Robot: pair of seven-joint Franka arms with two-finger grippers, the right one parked.
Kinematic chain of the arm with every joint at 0, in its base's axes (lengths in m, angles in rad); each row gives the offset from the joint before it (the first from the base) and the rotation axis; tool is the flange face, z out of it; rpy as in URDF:
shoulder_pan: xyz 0 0 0.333 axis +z
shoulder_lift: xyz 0 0 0 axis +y
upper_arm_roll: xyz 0 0 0.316 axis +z
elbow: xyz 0.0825 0 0 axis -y
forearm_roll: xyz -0.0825 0 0.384 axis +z
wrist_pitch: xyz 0 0 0 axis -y
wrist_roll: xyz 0.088 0 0 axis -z
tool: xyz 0 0 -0.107 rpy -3.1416 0 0
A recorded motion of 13 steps. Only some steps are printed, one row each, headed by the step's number.
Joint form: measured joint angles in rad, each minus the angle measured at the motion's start. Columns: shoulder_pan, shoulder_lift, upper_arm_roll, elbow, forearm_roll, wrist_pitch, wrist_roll.
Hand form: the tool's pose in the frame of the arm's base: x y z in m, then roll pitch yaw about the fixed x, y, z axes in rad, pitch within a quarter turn. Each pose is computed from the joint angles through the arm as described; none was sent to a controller.
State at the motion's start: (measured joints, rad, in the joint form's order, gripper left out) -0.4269 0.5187 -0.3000 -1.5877 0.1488 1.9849 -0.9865
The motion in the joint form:
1: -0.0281 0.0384 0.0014 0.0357 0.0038 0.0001 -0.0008
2: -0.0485 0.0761 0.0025 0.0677 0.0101 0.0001 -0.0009
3: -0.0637 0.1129 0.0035 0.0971 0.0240 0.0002 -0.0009
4: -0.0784 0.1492 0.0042 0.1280 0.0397 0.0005 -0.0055
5: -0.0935 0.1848 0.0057 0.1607 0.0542 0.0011 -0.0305
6: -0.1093 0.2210 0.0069 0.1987 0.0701 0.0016 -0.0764
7: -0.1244 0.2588 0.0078 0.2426 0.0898 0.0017 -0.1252
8: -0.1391 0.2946 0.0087 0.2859 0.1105 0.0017 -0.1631
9: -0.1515 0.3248 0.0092 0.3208 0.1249 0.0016 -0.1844
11: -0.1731 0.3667 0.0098 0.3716 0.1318 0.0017 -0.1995
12: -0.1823 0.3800 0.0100 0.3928 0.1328 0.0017 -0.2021
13: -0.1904 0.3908 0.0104 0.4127 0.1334 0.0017 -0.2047
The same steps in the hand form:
1: 0.5240 -0.4394 0.3274 -3.0732 0.0730 0.2027
2: 0.5224 -0.4523 0.3164 -3.0716 0.0784 0.1855
3: 0.5224 -0.4618 0.3045 -3.0650 0.0790 0.1697
4: 0.5226 -0.4711 0.2933 -3.0588 0.0765 0.1582
5: 0.5230 -0.4804 0.2830 -3.0531 0.0707 0.1683
6: 0.5238 -0.4904 0.2744 -3.0495 0.0592 0.1985
7: 0.5259 -0.5004 0.2669 -3.0483 0.0423 0.2316
8: 0.5278 -0.5098 0.2603 -3.0490 0.0243 0.2539
9: 0.5286 -0.5176 0.2538 -3.0501 0.0135 0.2634
11: 0.5268 -0.5313 0.2457 -3.0587 0.0089 0.2649
12: 0.5259 -0.5372 0.2453 -3.0660 0.0061 0.2626
13: 0.5255 -0.5425 0.2461 -3.0742 0.0026 0.2615

